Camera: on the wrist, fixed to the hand. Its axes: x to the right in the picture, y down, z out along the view.
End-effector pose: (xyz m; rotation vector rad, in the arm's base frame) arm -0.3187 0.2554 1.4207 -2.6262 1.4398 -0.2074
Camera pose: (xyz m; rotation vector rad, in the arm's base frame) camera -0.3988 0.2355 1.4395 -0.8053 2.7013 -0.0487
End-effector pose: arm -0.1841 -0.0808 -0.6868 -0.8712 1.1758 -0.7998
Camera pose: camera -0.2175 -0.0312 -0.7467 0.2782 1.3267 0.4161
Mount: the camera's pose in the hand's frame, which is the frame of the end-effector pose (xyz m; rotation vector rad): -0.0249 0.0732 -0.0345 0.1406 -0.0343 1.5534
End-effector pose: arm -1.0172 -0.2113 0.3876 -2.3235 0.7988 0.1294
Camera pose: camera -1.0836 -0.2633 0.3802 -1.0719 2.2677 0.7124
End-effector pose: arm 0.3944 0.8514 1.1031 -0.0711 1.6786 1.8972
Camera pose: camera 0.3693 0.8083 1.1715 -1.2186 -1.3666 -1.8203
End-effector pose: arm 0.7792 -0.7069 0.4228 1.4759 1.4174 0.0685
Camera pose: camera 0.8004 -0.6872 0.5024 2.3264 -0.0449 0.8874
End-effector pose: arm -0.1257 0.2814 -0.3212 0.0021 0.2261 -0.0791
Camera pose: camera -0.1519 0.3567 -0.3497 0.3122 0.1353 1.4506
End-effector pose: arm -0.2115 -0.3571 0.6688 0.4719 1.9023 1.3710
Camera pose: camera -0.2291 -0.3696 0.7507 -1.9953 -1.2486 -1.7183
